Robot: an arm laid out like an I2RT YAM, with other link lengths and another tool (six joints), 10 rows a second.
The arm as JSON. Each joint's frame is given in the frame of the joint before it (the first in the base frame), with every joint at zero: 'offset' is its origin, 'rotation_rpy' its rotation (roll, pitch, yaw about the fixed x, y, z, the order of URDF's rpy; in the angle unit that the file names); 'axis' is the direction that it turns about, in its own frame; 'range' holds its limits. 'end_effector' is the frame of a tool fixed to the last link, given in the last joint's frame.
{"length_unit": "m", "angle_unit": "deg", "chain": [
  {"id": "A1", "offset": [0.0, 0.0, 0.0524], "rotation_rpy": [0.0, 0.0, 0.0], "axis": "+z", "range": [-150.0, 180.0]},
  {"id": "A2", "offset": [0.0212, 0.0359, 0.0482], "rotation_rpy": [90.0, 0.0, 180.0], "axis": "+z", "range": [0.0, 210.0]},
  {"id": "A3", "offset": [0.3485, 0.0, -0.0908], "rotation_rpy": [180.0, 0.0, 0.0], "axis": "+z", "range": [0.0, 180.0]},
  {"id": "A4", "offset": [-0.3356, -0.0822, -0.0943], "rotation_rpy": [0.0, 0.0, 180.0], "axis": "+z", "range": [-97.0, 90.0]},
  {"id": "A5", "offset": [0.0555, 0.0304, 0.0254], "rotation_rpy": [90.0, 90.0, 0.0], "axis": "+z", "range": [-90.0, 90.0]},
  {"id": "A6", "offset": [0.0, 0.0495, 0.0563], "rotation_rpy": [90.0, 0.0, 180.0], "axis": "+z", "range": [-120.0, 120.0]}
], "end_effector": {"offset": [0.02, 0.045, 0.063], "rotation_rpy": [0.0, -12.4, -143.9]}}
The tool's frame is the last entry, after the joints.
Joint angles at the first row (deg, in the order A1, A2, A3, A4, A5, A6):
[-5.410, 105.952, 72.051, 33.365, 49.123, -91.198]
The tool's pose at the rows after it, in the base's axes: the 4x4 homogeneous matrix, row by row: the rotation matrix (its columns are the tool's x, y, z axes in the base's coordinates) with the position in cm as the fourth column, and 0 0 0 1 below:
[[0.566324 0.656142 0.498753 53.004], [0.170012 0.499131 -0.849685 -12.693], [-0.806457 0.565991 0.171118 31.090], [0 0 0 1]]
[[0.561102 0.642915 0.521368 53.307], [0.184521 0.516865 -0.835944 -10.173], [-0.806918 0.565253 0.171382 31.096], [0 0 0 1]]
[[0.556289 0.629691 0.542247 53.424], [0.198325 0.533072 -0.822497 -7.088], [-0.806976 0.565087 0.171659 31.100], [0 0 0 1]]
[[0.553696 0.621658 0.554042 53.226], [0.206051 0.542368 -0.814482 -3.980], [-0.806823 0.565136 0.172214 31.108], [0 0 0 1]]
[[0.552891 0.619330 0.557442 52.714], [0.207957 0.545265 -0.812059 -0.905], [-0.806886 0.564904 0.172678 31.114], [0 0 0 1]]
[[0.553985 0.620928 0.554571 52.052], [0.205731 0.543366 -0.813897 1.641], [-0.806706 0.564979 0.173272 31.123], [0 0 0 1]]
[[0.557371 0.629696 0.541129 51.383], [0.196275 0.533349 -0.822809 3.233], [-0.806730 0.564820 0.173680 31.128], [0 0 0 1]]
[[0.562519 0.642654 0.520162 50.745], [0.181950 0.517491 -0.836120 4.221], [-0.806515 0.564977 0.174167 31.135], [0 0 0 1]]
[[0.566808 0.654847 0.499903 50.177], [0.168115 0.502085 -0.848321 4.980], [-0.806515 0.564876 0.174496 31.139], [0 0 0 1]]
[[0.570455 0.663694 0.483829 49.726], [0.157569 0.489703 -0.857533 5.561], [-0.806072 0.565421 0.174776 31.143], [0 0 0 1]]
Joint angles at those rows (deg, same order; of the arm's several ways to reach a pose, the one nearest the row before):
[-2.830, 105.952, 72.052, 33.365, 49.670, -91.220]
[-0.033, 105.951, 72.052, 33.364, 50.938, -91.264]
[3.420, 105.952, 72.052, 33.364, 52.948, -91.264]
[6.962, 105.952, 72.052, 33.386, 55.659, -91.264]
[10.546, 105.952, 72.051, 33.387, 59.003, -91.264]
[13.584, 105.951, 72.052, 33.408, 62.237, -91.264]
[15.573, 105.951, 72.051, 33.409, 65.167, -91.264]
[16.884, 105.951, 72.050, 33.431, 67.920, -91.264]
[17.911, 105.952, 72.052, 33.431, 70.324, -91.264]
[18.698, 105.952, 72.052, 33.451, 72.182, -91.242]

